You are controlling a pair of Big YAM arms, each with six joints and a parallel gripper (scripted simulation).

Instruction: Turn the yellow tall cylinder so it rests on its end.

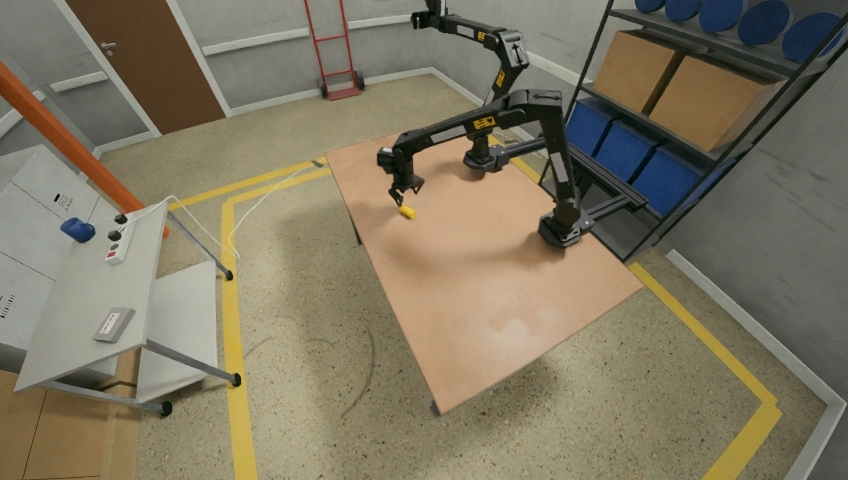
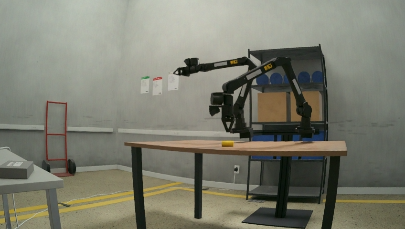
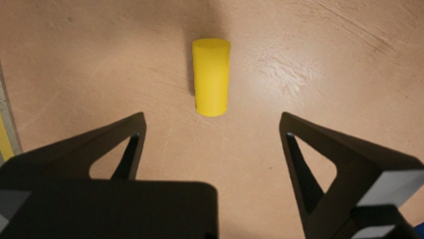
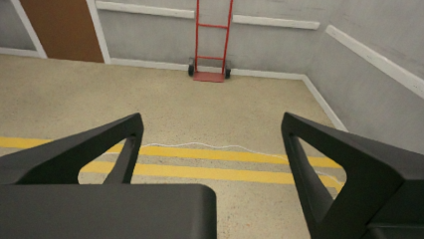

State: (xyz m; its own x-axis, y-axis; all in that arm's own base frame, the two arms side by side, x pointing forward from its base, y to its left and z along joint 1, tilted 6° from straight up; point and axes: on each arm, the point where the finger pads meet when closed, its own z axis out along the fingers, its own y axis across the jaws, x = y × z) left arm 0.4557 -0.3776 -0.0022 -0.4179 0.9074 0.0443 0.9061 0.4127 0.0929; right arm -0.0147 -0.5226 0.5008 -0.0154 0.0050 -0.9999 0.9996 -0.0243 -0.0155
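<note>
Right now my left hand is 70 mm above the yellow tall cylinder.
</note>
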